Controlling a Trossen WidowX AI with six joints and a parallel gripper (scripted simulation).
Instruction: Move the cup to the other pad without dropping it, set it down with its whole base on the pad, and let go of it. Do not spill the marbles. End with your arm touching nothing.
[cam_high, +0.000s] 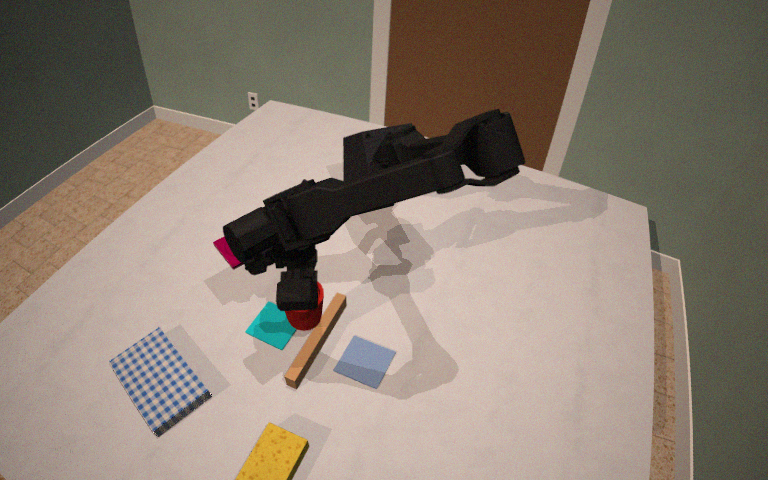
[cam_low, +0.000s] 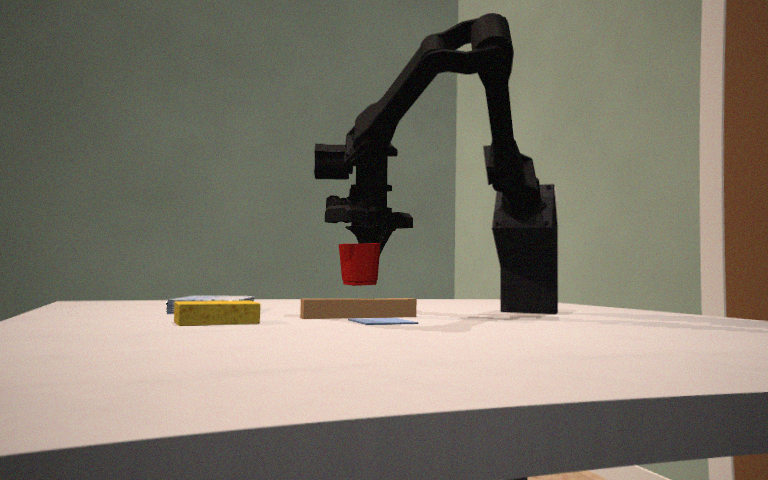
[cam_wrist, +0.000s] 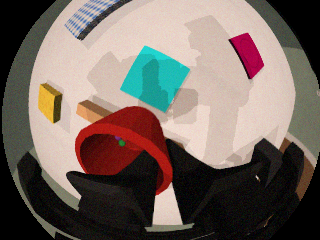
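Right now my hand is 2 cm short of the red cup, 2 cm to the right of it and 5 cm above it. Also, from my hand: wooden bar: 2 cm ahead, 5 cm to the left, 12 cm below.
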